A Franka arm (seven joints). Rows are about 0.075 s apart.
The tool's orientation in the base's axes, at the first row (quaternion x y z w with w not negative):
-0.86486, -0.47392, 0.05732, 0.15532
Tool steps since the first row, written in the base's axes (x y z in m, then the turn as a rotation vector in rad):
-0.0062, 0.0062, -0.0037, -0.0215, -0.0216, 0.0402
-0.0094, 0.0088, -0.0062, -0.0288, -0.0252, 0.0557
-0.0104, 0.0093, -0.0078, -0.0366, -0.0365, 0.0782
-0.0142, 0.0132, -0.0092, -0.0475, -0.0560, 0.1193
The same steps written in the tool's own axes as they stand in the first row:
0.0016, -0.0069, 0.0064, -0.0279, -0.0194, -0.0373
0.0020, -0.0100, 0.0101, -0.0341, -0.0284, -0.0510
0.0018, -0.0105, 0.0119, -0.0467, -0.0363, -0.0727
0.0029, -0.0150, 0.0150, -0.0670, -0.0485, -0.1131

